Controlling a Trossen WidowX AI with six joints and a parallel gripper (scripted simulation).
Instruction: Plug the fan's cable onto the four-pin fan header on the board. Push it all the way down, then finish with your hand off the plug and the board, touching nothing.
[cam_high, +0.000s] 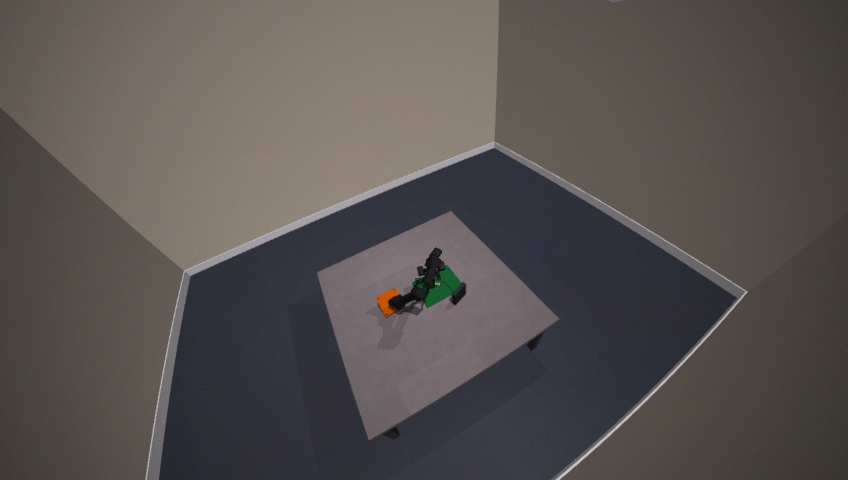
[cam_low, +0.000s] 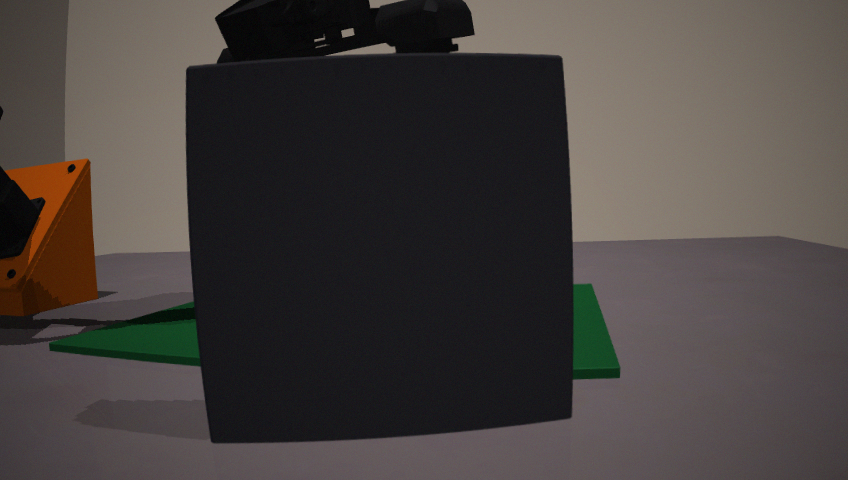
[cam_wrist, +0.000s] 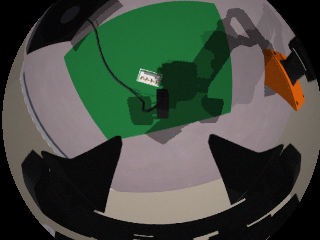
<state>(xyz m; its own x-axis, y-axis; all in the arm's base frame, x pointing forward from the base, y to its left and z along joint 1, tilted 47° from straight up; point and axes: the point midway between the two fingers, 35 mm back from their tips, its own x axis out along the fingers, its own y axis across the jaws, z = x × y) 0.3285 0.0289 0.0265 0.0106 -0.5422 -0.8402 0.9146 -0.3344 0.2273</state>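
My gripper tip is now 10 mm to the right of the dark fan plug and 80 mm above it. Round my gripper tip: green board 10 mm ahead, 50 mm to the right, 120 mm below; then black fan 50 mm ahead, 220 mm to the right, 50 mm below; then four-pin fan header 10 mm ahead, 40 mm to the right, 100 mm below.
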